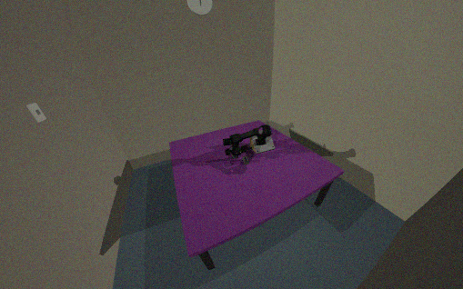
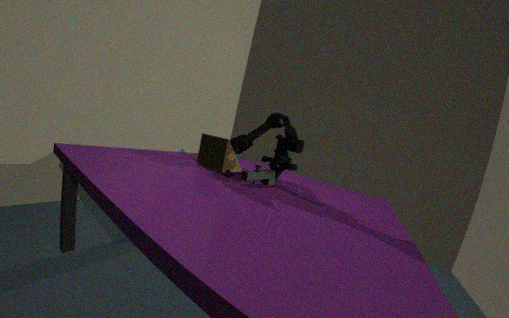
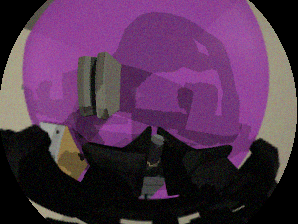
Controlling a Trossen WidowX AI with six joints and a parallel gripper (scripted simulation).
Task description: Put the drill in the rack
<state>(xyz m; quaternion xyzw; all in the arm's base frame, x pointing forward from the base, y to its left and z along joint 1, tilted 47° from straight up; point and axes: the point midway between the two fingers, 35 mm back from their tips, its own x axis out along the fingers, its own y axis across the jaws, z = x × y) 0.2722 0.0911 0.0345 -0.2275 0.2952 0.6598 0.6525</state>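
Right now the drill is 5 cm to the right of my gripper tip and 3 cm above it. Also, from my gripper tip: grey fixture block 11 cm to the right, 2 cm above, 1 cm behind.
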